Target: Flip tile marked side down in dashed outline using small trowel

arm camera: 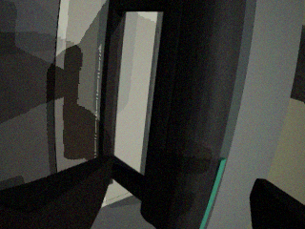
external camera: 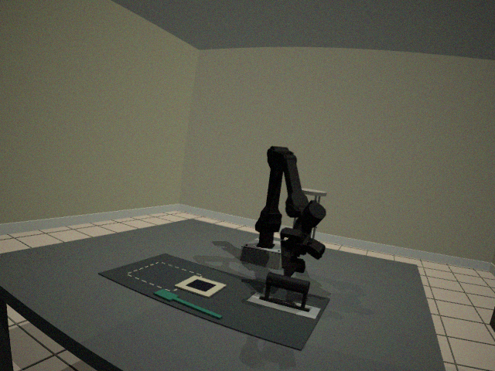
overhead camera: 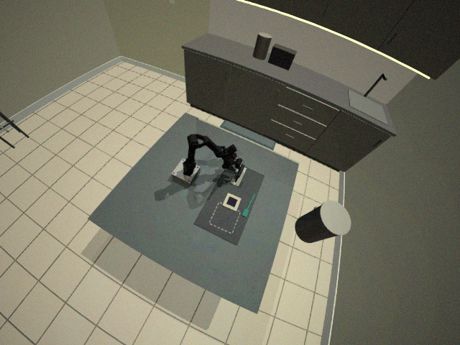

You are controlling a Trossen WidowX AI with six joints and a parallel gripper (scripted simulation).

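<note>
Now: gripper tip 50 mm above the trowel, 20 mm short of it and 10 mm to the left of it. Round my gripper tip: tile: 240 mm to the right, 80 mm below, 30 mm ahead; dark mat: 200 mm to the right, 110 mm below, 30 mm ahead; green flat tool: 240 mm to the right, 160 mm ahead, 80 mm below.
</note>
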